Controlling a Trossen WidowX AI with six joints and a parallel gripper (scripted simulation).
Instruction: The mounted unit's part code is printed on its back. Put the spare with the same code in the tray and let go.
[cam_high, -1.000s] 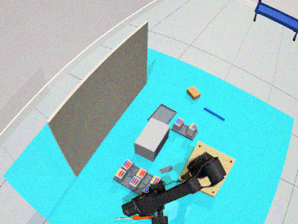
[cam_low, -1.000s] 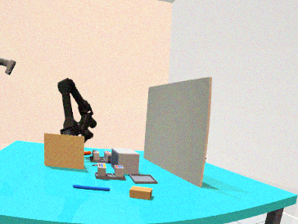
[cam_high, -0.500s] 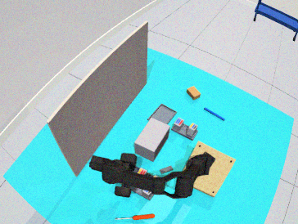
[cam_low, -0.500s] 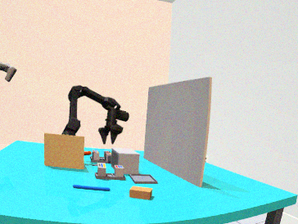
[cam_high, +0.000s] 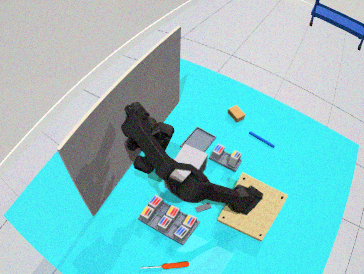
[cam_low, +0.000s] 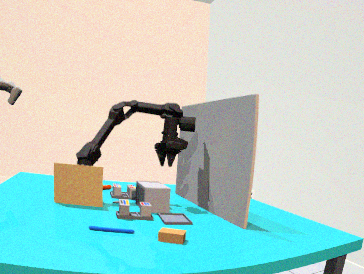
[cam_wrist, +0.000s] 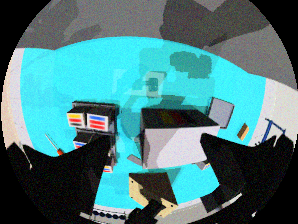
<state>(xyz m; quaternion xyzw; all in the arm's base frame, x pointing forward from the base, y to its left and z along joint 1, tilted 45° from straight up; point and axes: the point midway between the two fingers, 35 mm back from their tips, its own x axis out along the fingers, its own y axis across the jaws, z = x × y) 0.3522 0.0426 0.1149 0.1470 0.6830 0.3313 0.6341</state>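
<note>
My gripper tip is now 150 mm to the right of the spare, 120 mm above it and 60 mm past it. The rest, counted from my gripper tip: grey mounted unit (110 mm below, 80 mm to the right, 60 mm behind); then rack (160 mm below, 130 mm behind, 110 mm to the left); then beige panel (160 mm ahead, 60 mm above, 50 mm to the right).
</note>
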